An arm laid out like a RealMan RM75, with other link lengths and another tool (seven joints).
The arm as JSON. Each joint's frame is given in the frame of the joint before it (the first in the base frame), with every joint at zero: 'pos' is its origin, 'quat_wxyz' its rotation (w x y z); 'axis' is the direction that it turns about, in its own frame. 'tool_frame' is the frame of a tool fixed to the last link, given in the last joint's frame.
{
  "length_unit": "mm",
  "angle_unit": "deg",
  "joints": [
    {
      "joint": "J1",
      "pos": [
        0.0,
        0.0,
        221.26
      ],
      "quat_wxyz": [
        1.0,
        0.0,
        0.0,
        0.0
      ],
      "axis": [
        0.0,
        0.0,
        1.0
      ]
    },
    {
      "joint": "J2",
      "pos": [
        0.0,
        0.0,
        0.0
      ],
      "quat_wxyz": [
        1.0,
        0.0,
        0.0,
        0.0
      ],
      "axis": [
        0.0,
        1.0,
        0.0
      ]
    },
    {
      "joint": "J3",
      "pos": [
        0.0,
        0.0,
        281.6
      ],
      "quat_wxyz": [
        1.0,
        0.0,
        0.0,
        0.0
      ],
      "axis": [
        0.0,
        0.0,
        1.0
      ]
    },
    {
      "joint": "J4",
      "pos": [
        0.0,
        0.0,
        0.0
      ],
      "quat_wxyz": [
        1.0,
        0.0,
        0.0,
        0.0
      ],
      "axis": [
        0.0,
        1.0,
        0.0
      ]
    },
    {
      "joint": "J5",
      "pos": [
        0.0,
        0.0,
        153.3
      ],
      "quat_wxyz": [
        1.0,
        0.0,
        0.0,
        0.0
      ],
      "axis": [
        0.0,
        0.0,
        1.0
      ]
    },
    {
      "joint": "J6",
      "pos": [
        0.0,
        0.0,
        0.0
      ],
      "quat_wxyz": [
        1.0,
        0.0,
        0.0,
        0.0
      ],
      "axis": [
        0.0,
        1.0,
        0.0
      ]
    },
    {
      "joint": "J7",
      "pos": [
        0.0,
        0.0,
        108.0
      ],
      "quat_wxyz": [
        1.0,
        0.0,
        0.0,
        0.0
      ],
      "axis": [
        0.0,
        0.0,
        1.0
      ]
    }
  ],
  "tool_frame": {
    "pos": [
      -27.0,
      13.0,
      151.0
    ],
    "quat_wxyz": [
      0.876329,
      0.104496,
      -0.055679,
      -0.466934
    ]
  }
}
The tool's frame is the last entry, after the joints.
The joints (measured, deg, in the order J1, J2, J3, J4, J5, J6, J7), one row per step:
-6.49 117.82 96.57 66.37 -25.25 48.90 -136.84
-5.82 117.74 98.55 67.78 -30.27 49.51 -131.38
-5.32 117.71 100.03 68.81 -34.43 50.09 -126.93
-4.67 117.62 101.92 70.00 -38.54 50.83 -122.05
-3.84 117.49 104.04 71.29 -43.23 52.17 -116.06
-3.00 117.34 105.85 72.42 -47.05 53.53 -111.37
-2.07 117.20 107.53 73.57 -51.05 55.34 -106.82
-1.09 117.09 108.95 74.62 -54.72 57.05 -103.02
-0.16 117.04 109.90 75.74 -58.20 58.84 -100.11
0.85 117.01 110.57 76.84 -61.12 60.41 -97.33
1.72 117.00 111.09 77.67 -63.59 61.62 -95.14
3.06 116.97 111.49 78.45 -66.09 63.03 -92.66
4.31 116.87 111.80 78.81 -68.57 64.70 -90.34
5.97 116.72 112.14 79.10 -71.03 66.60 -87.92
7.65 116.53 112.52 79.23 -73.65 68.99 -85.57
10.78 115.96 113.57 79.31 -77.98 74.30 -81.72
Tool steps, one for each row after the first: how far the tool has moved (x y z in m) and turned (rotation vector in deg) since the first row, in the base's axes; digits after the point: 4 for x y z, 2 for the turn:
-0.0088 0.0013 -0.0007 -1.91 0.32 1.75
-0.0149 0.0020 -0.0032 -3.77 0.51 2.89
-0.0208 0.0032 -0.0028 -5.43 0.94 3.99
-0.0283 0.0039 -0.0033 -7.75 1.72 5.38
-0.0353 0.0045 -0.0038 -9.67 2.01 6.66
-0.0436 0.0041 -0.0068 -12.02 1.93 8.17
-0.0513 0.0038 -0.0111 -14.27 1.46 9.51
-0.0599 0.0024 -0.0181 -16.60 0.32 11.02
-0.0687 0.0012 -0.0247 -18.83 -0.48 12.49
-0.0749 0.0005 -0.0306 -20.70 -1.28 13.45
-0.0836 0.0001 -0.0377 -22.96 -1.99 14.83
-0.0898 -0.0010 -0.0464 -25.57 -2.71 15.92
-0.0977 -0.0021 -0.0552 -28.39 -3.52 17.30
-0.1045 -0.0048 -0.0655 -31.63 -4.58 18.67
-0.1150 -0.0127 -0.0823 -37.71 -6.90 21.31

